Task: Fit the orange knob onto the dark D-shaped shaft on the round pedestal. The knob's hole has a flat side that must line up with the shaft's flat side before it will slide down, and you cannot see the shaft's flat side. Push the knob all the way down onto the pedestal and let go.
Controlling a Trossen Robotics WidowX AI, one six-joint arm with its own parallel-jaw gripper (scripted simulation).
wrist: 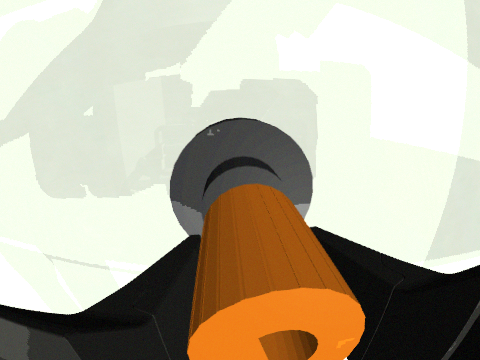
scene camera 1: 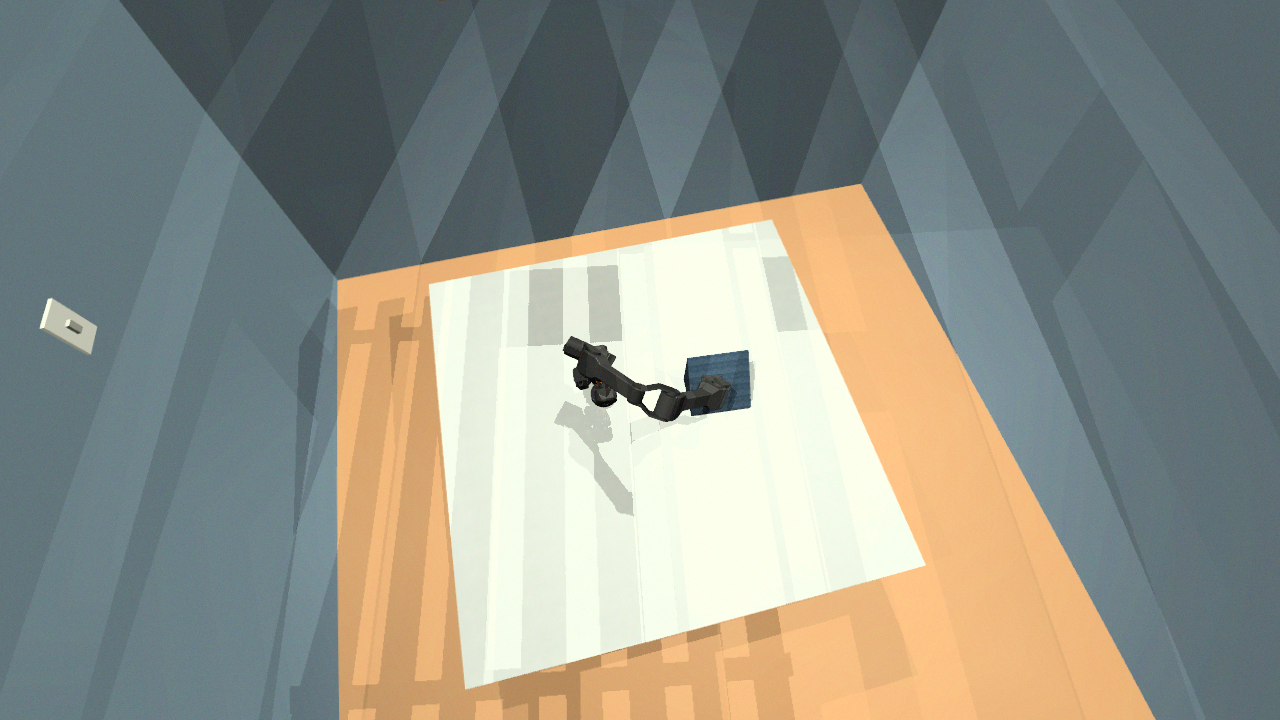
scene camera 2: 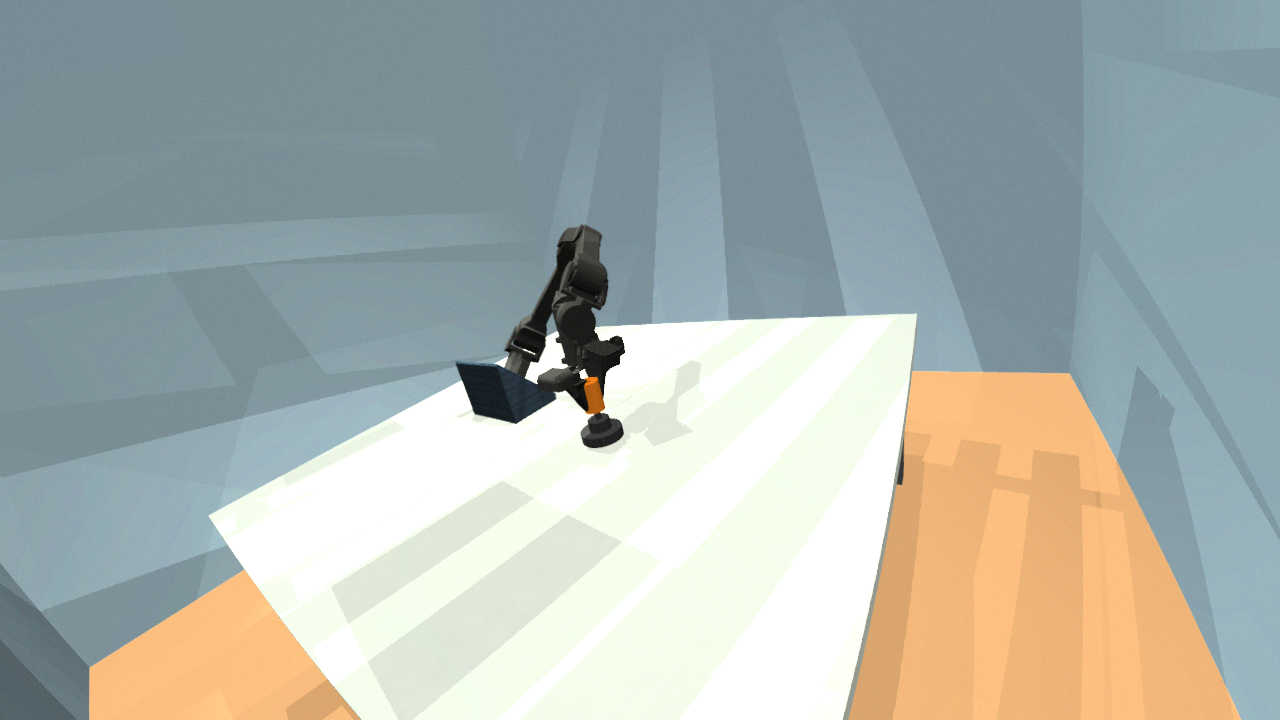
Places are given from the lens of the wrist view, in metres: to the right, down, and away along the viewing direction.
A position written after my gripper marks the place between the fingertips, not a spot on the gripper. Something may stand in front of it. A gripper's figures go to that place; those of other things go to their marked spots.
my gripper (wrist: 254, 242): 0.01, 0.02, 0.10
orange knob (wrist: 263, 278): 0.01, 0.02, 0.04
round pedestal (wrist: 232, 152): 0.00, -0.02, 0.13
The marked spots on the round pedestal and the orange knob are 0.10 m apart.
